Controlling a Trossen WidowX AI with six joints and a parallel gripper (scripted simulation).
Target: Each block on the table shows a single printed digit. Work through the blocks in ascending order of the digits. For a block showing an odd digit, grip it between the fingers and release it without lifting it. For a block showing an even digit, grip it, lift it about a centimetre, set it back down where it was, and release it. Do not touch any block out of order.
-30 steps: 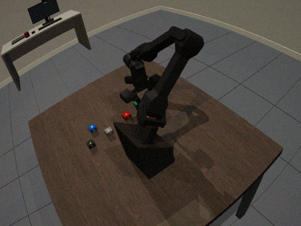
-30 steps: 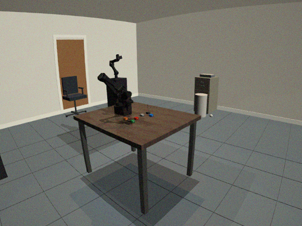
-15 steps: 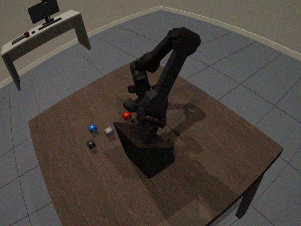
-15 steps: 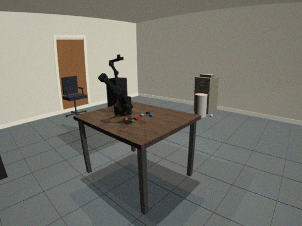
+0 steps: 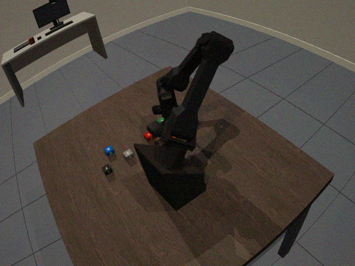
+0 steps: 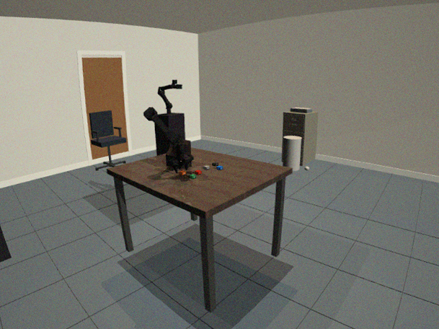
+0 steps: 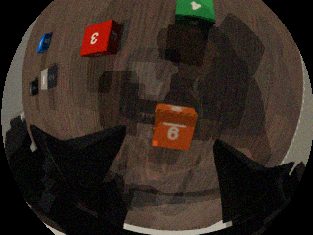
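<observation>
The orange block lies 1 cm ahead of my gripper tip. Round my gripper tip: green block 12 cm ahead, 2 cm to the right; then red block 9 cm ahead, 7 cm to the left; then grey block 7 cm ahead, 18 cm to the left.
</observation>
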